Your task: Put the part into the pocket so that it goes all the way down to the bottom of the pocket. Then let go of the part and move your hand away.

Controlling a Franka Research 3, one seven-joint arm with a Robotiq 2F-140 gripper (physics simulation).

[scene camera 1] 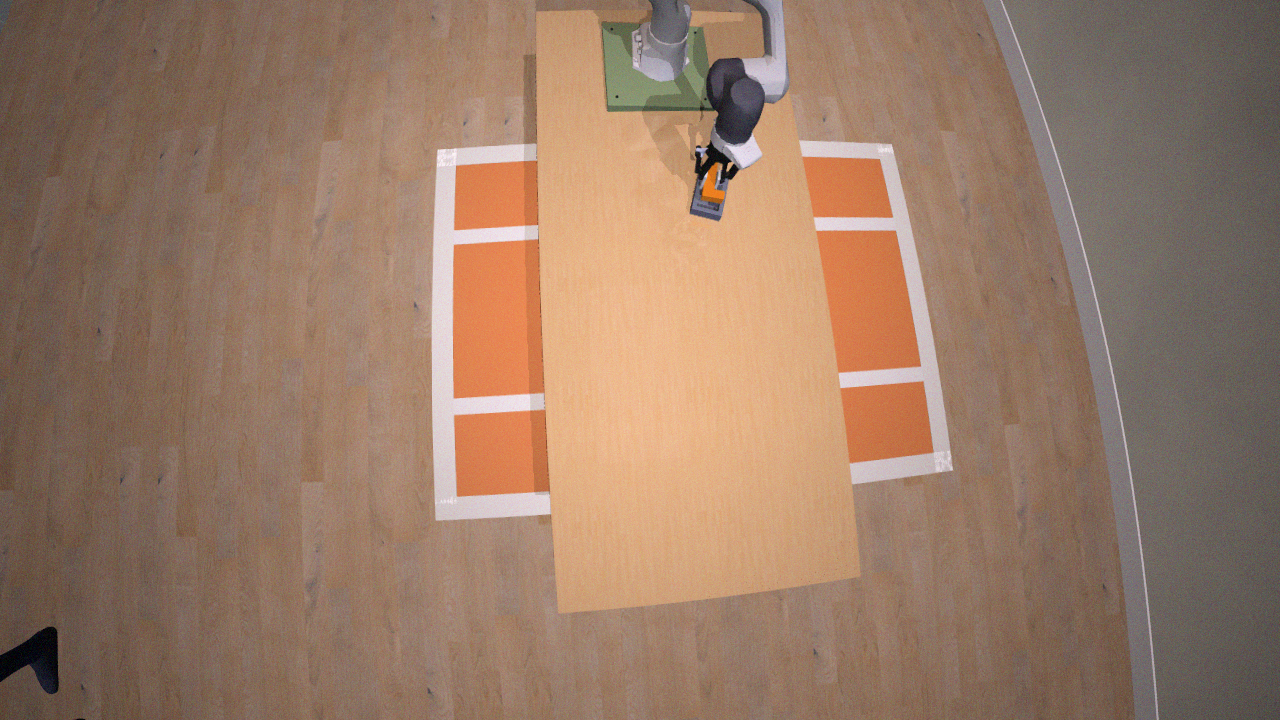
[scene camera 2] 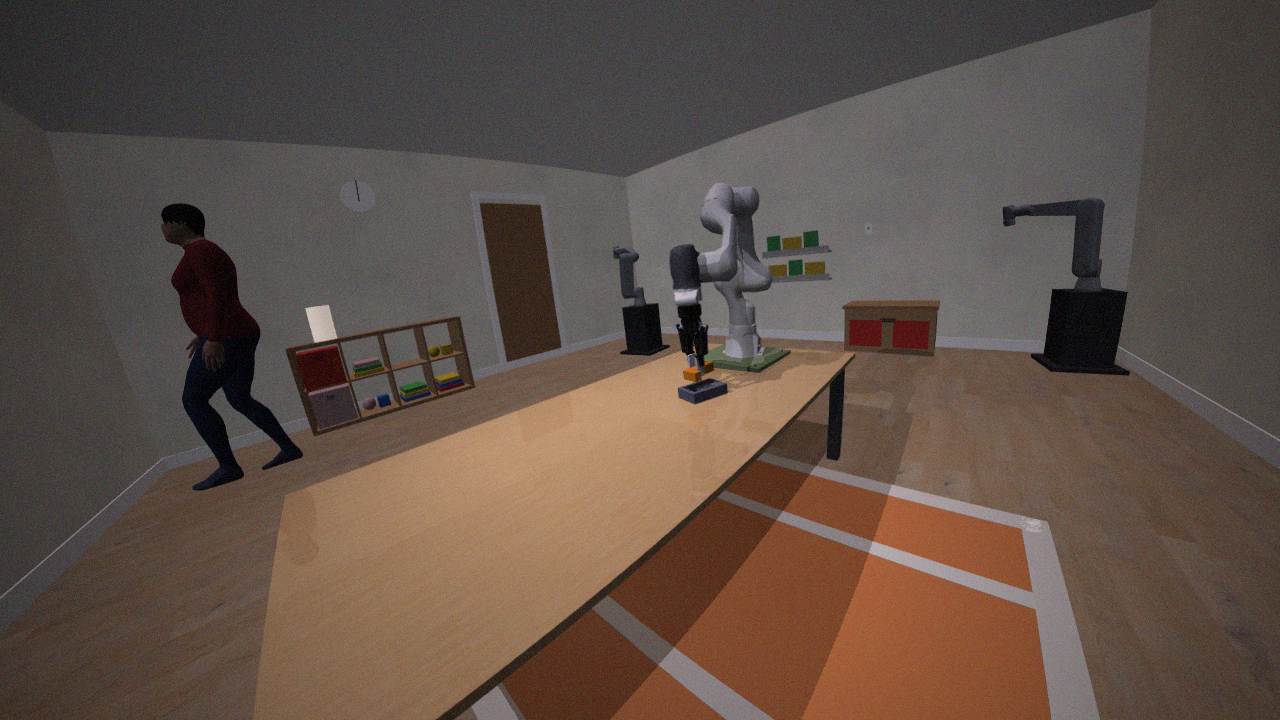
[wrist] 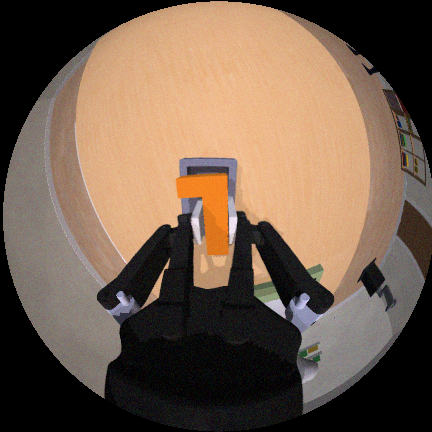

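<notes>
The orange L-shaped part (scene camera 1: 713,189) (scene camera 2: 691,374) (wrist: 215,210) is held between my gripper's light fingertip pads. My gripper (scene camera 1: 718,176) (scene camera 2: 696,362) (wrist: 215,206) is shut on the long leg of the part. The grey-blue block with the pocket (scene camera 1: 706,214) (scene camera 2: 702,392) (wrist: 208,162) lies on the table. In the second scene view the part is above the block, with a gap between them. In the wrist view the part covers most of the pocket; a dark strip of it shows beyond the short leg. The rest of the pocket is hidden.
The block lies on the wooden table (scene camera 1: 689,385) (scene camera 2: 501,501) (wrist: 225,100). The green base plate (scene camera 1: 626,98) (scene camera 2: 760,360) (wrist: 316,275) of the arm is at the table's back end. A person (scene camera 2: 214,304) is on the floor to the left of the table in the second scene view.
</notes>
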